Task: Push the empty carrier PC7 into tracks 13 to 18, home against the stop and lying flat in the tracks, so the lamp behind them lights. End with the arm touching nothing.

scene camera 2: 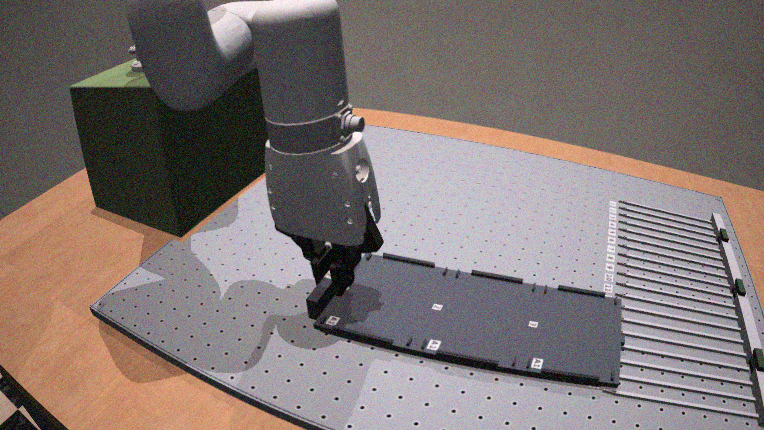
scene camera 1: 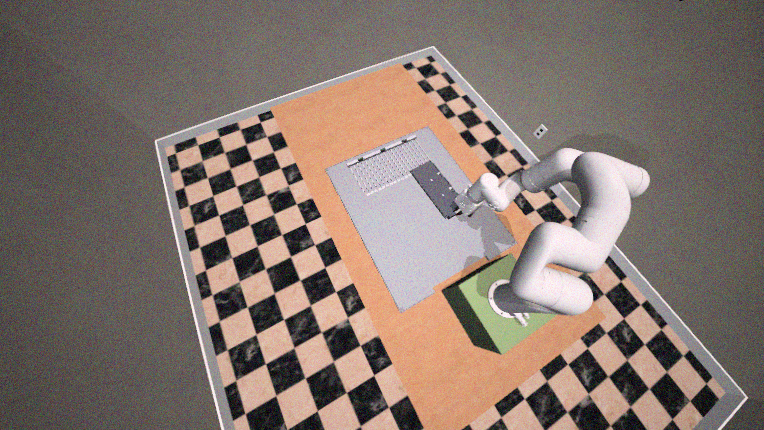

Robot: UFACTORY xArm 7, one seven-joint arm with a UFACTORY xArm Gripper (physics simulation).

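Pixels of known places: gripper, fingertip midpoint: (scene camera 2: 335, 285) (scene camera 1: 457, 212); arm's base, link origin: (scene camera 1: 505, 298).
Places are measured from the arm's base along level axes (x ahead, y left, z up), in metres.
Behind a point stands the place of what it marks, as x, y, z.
The dark carrier PC7 (scene camera 1: 434, 184) {0.561, -0.168, -0.205} (scene camera 2: 481, 315) {0.535, -0.170, -0.205} is empty and looks flat on the pegboard. In the scene camera 2 view its front edge reaches the near ends of the white tracks (scene camera 1: 386, 168) {0.774, -0.010, -0.216} (scene camera 2: 681, 315) {0.781, -0.102, -0.216} and hides the higher track numbers. A long stretch of track shows between that edge and the white stop bar (scene camera 2: 731, 259) {0.881, 0.022, -0.200}. Dark green lamp blocks, looking unlit, sit along the bar. My gripper (scene camera 1: 456, 211) {0.377, -0.171, -0.204} (scene camera 2: 332, 284) {0.377, -0.171, -0.204} points down at the carrier's rear end, shut on its raised dark end block. The fingertips are partly hidden.
The grey pegboard (scene camera 1: 395, 248) {0.384, 0.185, -0.215} (scene camera 2: 454, 186) {0.433, 0.114, -0.215} lies on an orange wood surface (scene camera 1: 352, 109) {1.240, -0.060, -0.228} (scene camera 2: 37, 261) {-0.105, -0.295, -0.228}. The green base block (scene camera 1: 502, 341) {-0.096, 0.100, 0.001} (scene camera 2: 128, 154) {0.017, -0.129, -0.108} stands behind the carrier's rear end, with the arm bending out above the board's side.
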